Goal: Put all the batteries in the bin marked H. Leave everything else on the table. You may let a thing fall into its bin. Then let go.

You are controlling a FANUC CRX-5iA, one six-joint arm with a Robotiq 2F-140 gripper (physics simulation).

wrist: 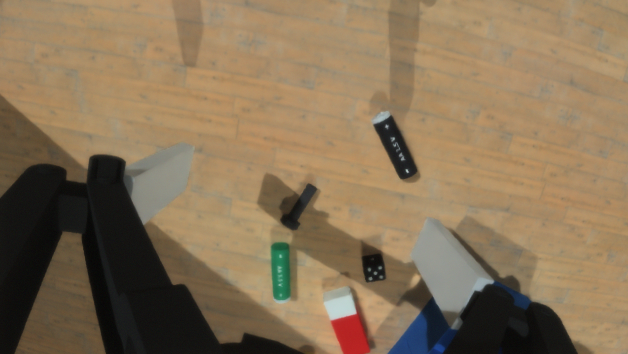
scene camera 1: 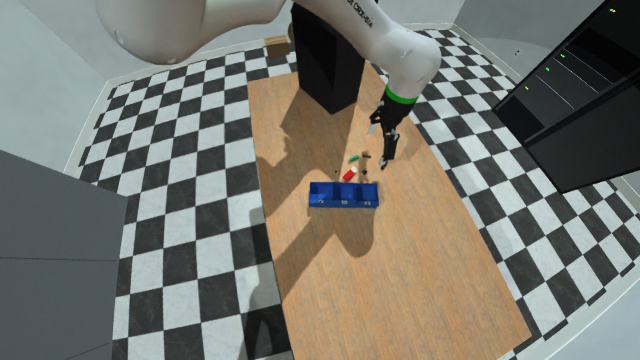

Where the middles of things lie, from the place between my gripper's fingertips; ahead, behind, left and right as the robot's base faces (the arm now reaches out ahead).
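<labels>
From where my hand is, you'd find the green battery [wrist: 280, 262] 10 mm behind it, 80 mm to the right of it and 50 mm below it. The black AA battery [wrist: 383, 122] is 30 mm to the left of my hand and 60 mm ahead of it, and it's 50 mm below it, while the blue three-part bin [scene camera 1: 321, 194] is 130 mm ahead of my hand, 190 mm to the right of it and 40 mm below it.
</labels>
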